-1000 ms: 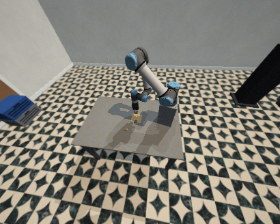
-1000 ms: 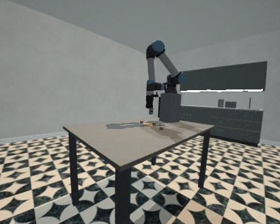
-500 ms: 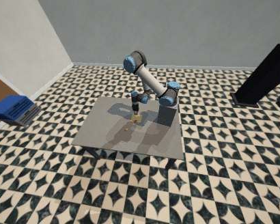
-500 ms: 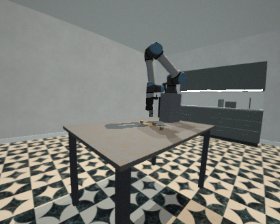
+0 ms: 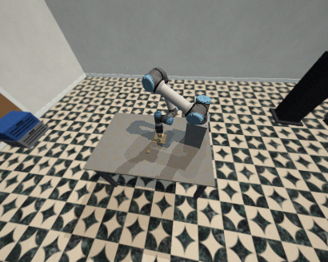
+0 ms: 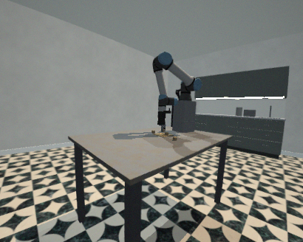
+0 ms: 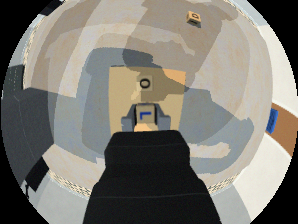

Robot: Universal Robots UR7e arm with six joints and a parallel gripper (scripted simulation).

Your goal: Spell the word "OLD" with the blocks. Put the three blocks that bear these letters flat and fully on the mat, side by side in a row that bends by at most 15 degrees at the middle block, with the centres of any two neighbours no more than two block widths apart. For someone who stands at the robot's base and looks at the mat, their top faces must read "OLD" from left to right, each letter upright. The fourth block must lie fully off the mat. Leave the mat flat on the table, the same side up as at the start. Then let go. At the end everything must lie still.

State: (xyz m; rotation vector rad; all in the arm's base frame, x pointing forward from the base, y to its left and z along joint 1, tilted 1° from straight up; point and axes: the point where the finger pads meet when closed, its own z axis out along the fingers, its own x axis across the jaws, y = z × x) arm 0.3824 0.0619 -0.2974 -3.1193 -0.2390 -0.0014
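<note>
Right now the tan mat is 50 mm below my hand.
</note>
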